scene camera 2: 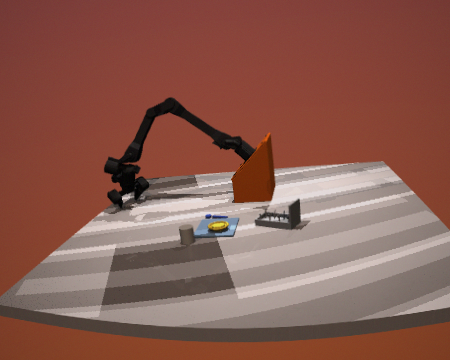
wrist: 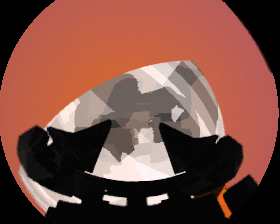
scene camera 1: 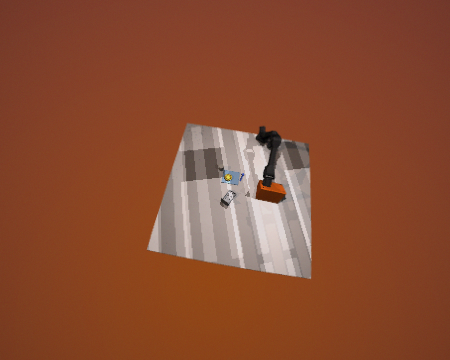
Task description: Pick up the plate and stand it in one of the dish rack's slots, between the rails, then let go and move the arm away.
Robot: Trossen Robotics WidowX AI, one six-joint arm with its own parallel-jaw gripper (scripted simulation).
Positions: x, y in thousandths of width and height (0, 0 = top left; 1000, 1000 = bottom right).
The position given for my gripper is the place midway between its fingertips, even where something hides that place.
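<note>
My gripper (wrist: 484, 551): open, holding nothing. A grey dish rack (scene camera 2: 632, 615) is also present; in the wrist view the rack is out of frame.
</note>
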